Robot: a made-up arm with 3 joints. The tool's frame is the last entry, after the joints. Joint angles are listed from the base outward. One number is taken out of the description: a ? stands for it. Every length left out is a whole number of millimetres.
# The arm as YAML. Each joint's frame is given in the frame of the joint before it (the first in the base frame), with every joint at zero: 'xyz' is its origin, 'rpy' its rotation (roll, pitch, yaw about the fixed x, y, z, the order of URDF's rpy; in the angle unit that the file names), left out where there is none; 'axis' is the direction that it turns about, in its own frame. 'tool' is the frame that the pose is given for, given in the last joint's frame.
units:
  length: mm
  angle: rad
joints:
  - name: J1
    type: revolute
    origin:
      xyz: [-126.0, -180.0, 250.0]
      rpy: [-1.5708, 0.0, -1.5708]
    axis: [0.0, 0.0, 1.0]
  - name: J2
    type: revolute
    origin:
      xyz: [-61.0, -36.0, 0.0]
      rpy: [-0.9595, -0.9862, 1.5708]
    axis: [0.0, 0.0, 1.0]
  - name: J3
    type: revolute
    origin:
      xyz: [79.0, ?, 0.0]
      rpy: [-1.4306, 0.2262, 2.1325]
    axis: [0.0, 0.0, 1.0]
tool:
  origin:
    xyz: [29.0, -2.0, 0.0]
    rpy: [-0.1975, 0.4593, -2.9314]
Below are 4 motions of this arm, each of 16 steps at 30 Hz.
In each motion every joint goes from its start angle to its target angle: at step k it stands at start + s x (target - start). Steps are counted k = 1, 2, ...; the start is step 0. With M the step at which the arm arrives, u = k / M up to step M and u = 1 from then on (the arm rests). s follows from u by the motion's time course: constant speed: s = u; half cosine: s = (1 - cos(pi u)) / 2; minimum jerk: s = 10 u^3 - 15 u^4 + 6 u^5.
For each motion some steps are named. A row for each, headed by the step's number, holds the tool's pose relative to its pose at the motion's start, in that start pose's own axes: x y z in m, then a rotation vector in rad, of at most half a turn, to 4 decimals.
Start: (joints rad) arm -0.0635 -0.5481 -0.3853
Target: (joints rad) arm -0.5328 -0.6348 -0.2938
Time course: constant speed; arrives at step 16
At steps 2, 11, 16:
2: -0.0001 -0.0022 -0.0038 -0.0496 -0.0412 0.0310
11: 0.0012 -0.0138 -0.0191 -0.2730 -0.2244 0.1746
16: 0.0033 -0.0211 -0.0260 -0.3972 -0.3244 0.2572

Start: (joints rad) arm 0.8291 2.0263 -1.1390
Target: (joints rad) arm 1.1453 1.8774 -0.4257
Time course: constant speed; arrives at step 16
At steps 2, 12, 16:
2: -0.0028 -0.0043 -0.0019 -0.0469 -0.0293 0.1130
12: -0.0104 -0.0266 -0.0087 -0.2803 -0.1835 0.6755
16: -0.0108 -0.0350 -0.0100 -0.3728 -0.2498 0.8989

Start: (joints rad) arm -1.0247 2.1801 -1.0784
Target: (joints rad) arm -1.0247 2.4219 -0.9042
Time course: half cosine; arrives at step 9
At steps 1, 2, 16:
1: -0.0005 -0.0005 -0.0003 -0.0066 0.0050 0.0048
2: -0.0020 -0.0019 -0.0011 -0.0255 0.0194 0.0186
16: -0.0175 -0.0169 -0.0067 -0.2044 0.1749 0.1666

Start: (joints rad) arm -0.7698 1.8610 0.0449
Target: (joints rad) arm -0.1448 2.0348 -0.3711
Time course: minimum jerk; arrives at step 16
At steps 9, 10, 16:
9: -0.0427 0.0188 -0.0028 0.0578 0.1028 0.1983
10: -0.0509 0.0199 -0.0035 0.0602 0.1250 0.2318
16: -0.0721 0.0198 -0.0058 0.0553 0.1842 0.3134

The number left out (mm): 33.0
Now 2 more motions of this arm.
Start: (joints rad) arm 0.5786 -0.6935 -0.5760
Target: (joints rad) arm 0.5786 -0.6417 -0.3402
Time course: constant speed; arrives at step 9
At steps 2, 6, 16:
2: -0.0013 -0.0015 -0.0007 -0.0251 0.0017 0.0491
6: -0.0037 -0.0046 -0.0021 -0.0736 0.0052 0.1481
16: -0.0053 -0.0070 -0.0030 -0.1085 0.0078 0.2231

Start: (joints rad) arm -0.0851 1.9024 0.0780
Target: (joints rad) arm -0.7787 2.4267 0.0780
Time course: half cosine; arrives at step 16
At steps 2, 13, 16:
2: 0.0006 -0.0004 0.0001 0.0127 0.0188 -0.0157
13: 0.0174 -0.0087 0.0110 0.4141 0.3680 -0.3562
16: 0.0194 -0.0099 0.0130 0.4622 0.3912 -0.3861

